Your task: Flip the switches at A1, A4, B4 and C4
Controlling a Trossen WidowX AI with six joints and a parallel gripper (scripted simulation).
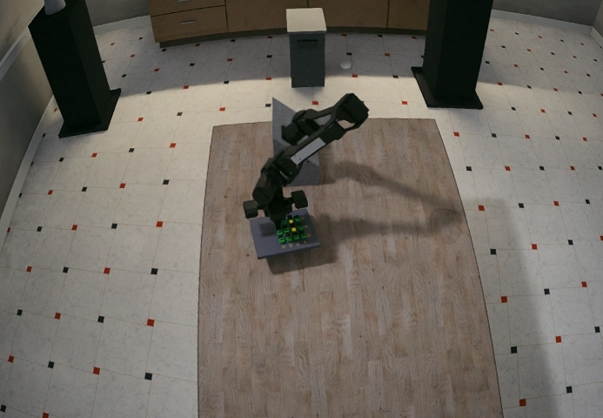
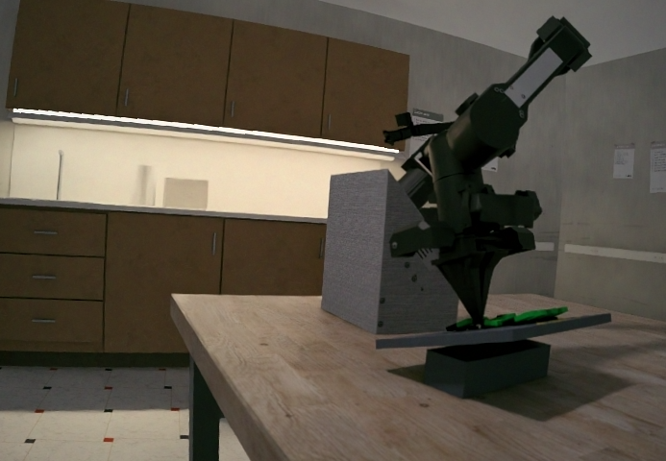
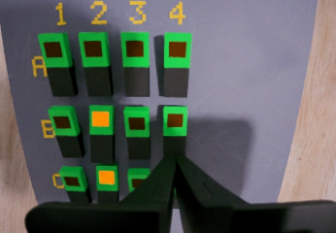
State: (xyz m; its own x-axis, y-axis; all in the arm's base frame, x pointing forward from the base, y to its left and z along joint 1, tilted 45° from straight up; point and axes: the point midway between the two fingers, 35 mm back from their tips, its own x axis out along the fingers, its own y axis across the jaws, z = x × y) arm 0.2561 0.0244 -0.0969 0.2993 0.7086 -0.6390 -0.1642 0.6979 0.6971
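Right now my hand is 3 cm above the switch B4 and 2 cm short of it. The rest, counted from my hand: switch A4: 6 cm ahead, 2 cm below, 1 cm to the left; switch A3: 6 cm ahead, 3 cm to the left, 2 cm below; switch A2: 5 cm to the left, 5 cm ahead, 2 cm below.
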